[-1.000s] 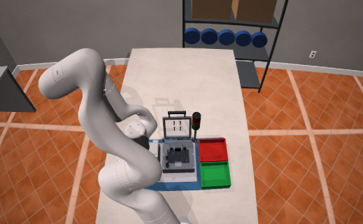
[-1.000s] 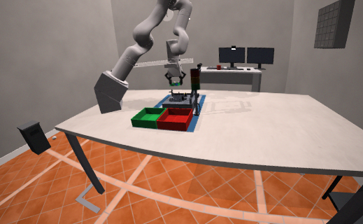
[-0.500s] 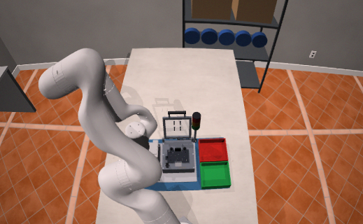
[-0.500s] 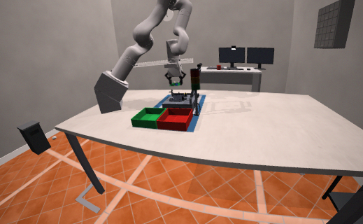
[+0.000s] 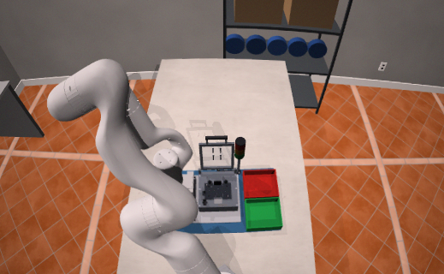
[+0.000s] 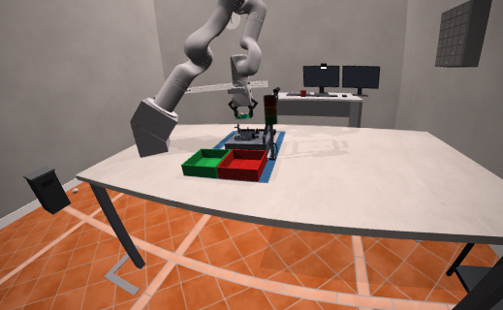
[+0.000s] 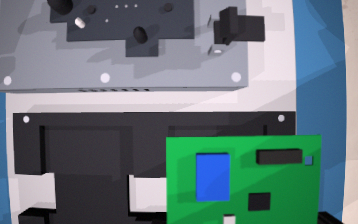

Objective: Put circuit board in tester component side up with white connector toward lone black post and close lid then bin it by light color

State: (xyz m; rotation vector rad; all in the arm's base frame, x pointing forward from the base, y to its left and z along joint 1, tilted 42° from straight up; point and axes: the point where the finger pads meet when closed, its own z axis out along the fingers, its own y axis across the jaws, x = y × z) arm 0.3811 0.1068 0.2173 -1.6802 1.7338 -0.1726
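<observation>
My hand is 200 mm short of the tester lid, 150 mm to the left of it and 60 mm below it. From my hand the other things lie so: red bin 150 mm ahead, 360 mm to the right, 110 mm below; then green circuit board right at my hand; then green bin 370 mm to the right, 110 mm below.
</observation>
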